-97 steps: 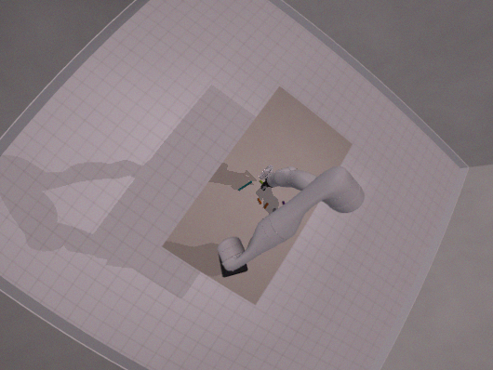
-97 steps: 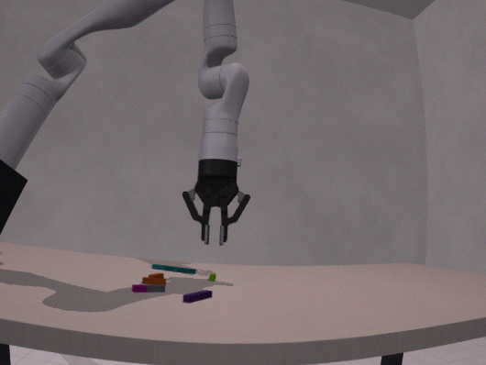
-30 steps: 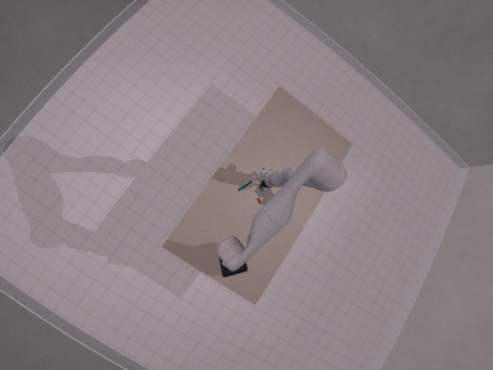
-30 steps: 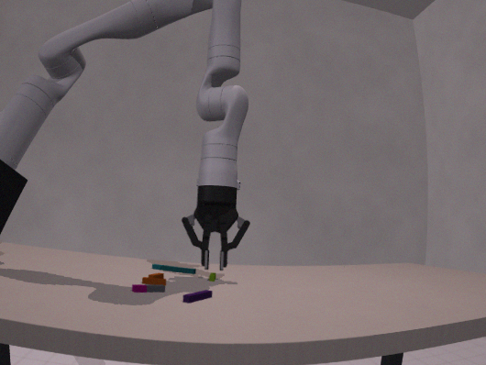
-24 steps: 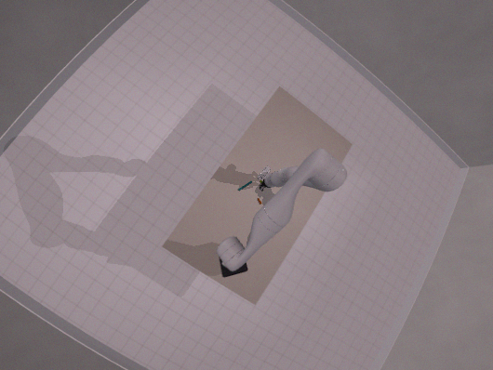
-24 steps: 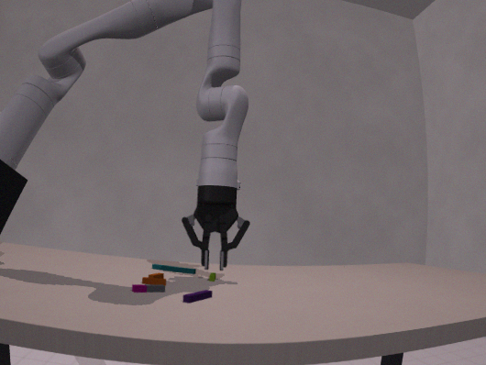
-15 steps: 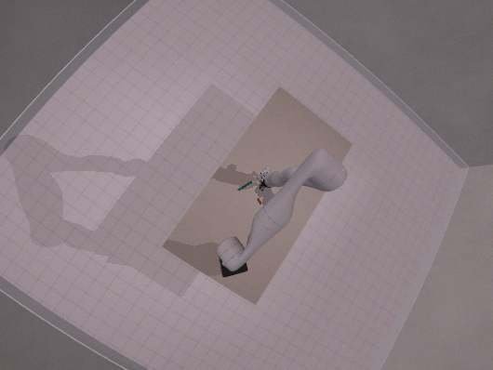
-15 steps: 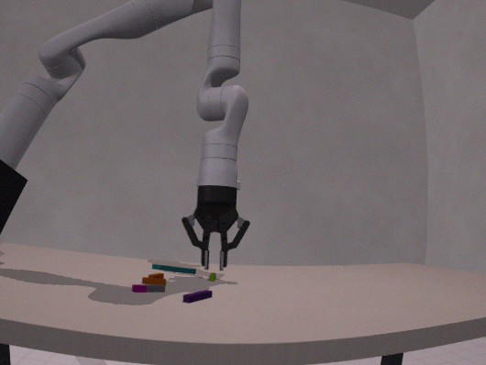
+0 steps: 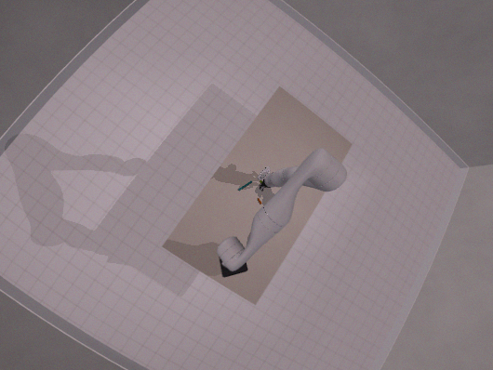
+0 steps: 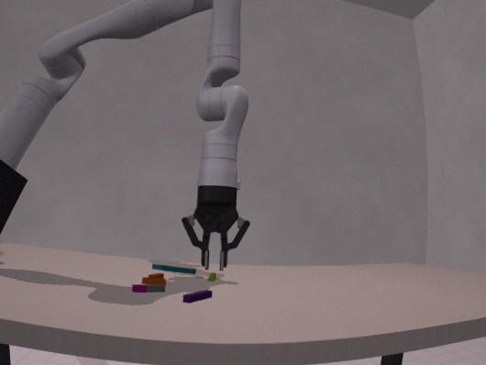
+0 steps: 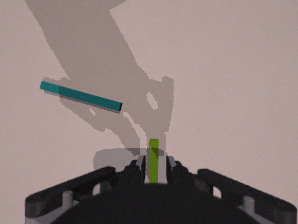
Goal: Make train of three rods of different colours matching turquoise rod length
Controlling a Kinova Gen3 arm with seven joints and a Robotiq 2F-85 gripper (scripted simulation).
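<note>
The lime rod lies 30 mm below my hand. From my hand the other things lie so: grey rod (160 mm to the right, 100 mm behind, 30 mm below); then purple rod (200 mm to the right, 40 mm behind, 30 mm below); then turquoise rod (90 mm to the left, 80 mm behind, 30 mm below).
</note>
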